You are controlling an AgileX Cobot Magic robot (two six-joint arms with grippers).
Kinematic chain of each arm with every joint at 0, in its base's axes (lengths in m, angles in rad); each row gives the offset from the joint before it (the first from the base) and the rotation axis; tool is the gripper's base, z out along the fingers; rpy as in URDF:
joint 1: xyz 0 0 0.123 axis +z
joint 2: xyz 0 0 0 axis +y
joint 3: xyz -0.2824 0 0.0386 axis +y
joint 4: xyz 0.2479 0 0.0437 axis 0.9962 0 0.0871
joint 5: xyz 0 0 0 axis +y
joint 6: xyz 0.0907 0 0.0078 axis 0.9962 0 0.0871
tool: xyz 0 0 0 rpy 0 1.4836 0
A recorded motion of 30 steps. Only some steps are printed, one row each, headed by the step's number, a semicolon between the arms.
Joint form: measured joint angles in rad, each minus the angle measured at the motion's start. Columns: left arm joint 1, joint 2, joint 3, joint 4, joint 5, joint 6; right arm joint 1, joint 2, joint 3, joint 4, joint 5, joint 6.
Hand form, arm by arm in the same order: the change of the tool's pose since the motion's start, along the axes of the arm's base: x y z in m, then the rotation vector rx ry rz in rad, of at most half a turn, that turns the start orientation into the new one. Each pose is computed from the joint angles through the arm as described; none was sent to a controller.
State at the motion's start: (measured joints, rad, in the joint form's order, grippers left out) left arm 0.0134 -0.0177 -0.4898 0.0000 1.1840 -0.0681; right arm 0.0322 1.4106 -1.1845 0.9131 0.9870 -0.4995
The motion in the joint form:
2: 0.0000 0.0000 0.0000 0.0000 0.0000 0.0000; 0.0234 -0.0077 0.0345 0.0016 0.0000 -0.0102
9: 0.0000 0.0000 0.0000 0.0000 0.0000 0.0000; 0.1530 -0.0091 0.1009 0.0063 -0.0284 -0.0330
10: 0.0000 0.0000 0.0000 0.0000 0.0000 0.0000; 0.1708 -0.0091 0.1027 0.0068 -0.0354 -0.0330
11: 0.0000 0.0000 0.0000 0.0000 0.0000 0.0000; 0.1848 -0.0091 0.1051 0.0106 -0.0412 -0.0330
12: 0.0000 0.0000 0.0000 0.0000 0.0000 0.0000; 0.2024 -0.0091 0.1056 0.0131 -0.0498 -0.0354
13: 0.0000 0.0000 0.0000 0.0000 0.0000 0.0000; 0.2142 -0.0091 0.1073 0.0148 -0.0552 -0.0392
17: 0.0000 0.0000 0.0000 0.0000 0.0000 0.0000; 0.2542 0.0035 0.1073 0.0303 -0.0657 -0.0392
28: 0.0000 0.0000 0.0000 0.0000 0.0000 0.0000; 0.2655 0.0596 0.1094 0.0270 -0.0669 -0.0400
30: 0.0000 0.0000 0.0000 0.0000 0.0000 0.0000; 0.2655 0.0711 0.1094 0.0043 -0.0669 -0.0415
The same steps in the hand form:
2: 0.0000 0.0000 0.0000 0.0000 0.0000 0.0000; -0.0058 0.0065 -0.0078 -0.0041 0.0199 0.0291
9: 0.0000 0.0000 0.0000 0.0000 0.0000 0.0000; -0.0211 0.0405 -0.0261 -0.0188 0.0512 0.1494
10: 0.0000 0.0000 0.0000 0.0000 0.0000 0.0000; -0.0227 0.0450 -0.0265 -0.0196 0.0486 0.1616
11: 0.0000 0.0000 0.0000 0.0000 0.0000 0.0000; -0.0240 0.0486 -0.0269 -0.0171 0.0477 0.1703
12: 0.0000 0.0000 0.0000 0.0000 0.0000 0.0000; -0.0254 0.0531 -0.0267 -0.0168 0.0414 0.1821
13: 0.0000 0.0000 0.0000 0.0000 0.0000 0.0000; -0.0266 0.0561 -0.0271 -0.0175 0.0372 0.1916
17: 0.0000 0.0000 0.0000 0.0000 0.0000 0.0000; -0.0285 0.0675 -0.0296 -0.0063 0.0455 0.2199
28: 0.0000 0.0000 0.0000 0.0000 0.0000 0.0000; -0.0205 0.0732 -0.0467 -0.0206 0.1009 0.2314
30: 0.0000 0.0000 0.0000 0.0000 0.0000 0.0000; -0.0187 0.0727 -0.0513 -0.0449 0.1072 0.2381

